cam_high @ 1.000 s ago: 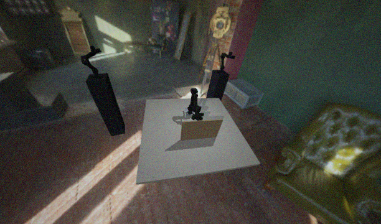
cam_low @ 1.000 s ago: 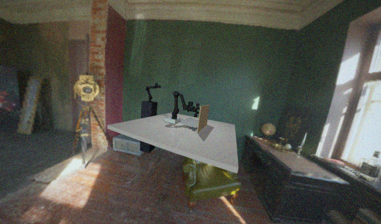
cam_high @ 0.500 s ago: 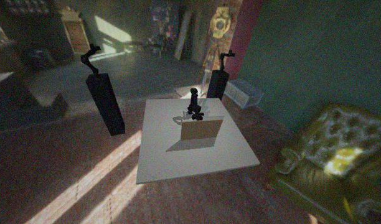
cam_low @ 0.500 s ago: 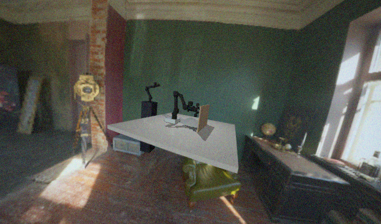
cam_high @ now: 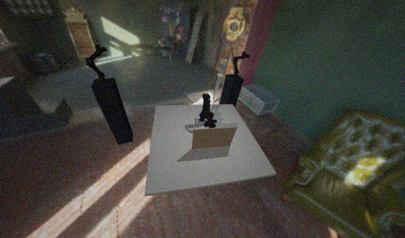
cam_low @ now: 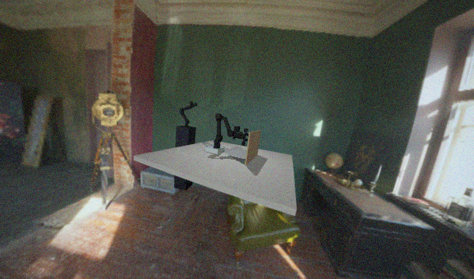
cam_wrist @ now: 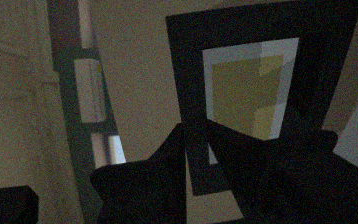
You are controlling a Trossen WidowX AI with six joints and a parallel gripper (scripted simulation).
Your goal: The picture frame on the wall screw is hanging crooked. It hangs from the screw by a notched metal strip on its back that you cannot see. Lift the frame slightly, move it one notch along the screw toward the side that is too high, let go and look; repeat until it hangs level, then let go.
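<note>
My gripper tip is now 50 mm above the picture frame and 10 mm to the left of it. The rest, counted from my gripper tip: tan wall panel (70 mm below, 20 mm ahead).
</note>
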